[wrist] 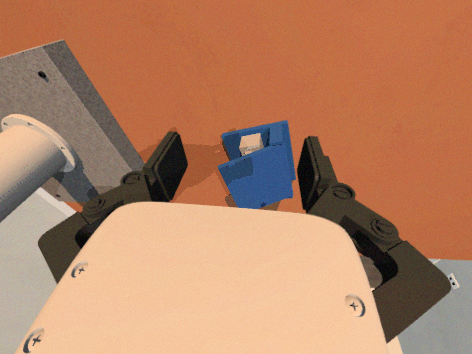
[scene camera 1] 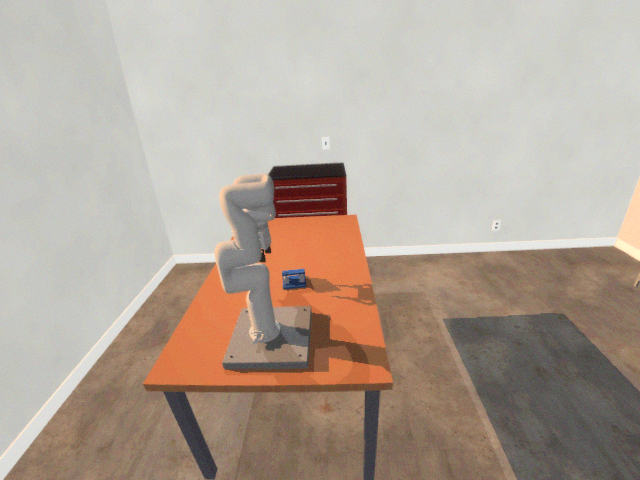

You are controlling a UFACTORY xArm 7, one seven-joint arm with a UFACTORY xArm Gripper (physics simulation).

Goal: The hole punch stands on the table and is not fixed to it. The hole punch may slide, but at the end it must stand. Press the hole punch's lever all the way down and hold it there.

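The blue hole punch stands on the orange table. In the wrist view its broad blue upper plate slopes over the body, and a pale block shows in the gap at one side. I take this plate for the lever; it looks raised. My gripper is open and empty, above the table. In the wrist view the hole punch lies beyond the fingertips, between them and nearer the right finger. In the scene view the gripper is left of the hole punch and partly hidden by the arm.
The grey base plate of my arm lies near the hole punch, on the near side in the scene view. The arm's lower column rises from it. A red drawer cabinet stands behind the table's far edge.
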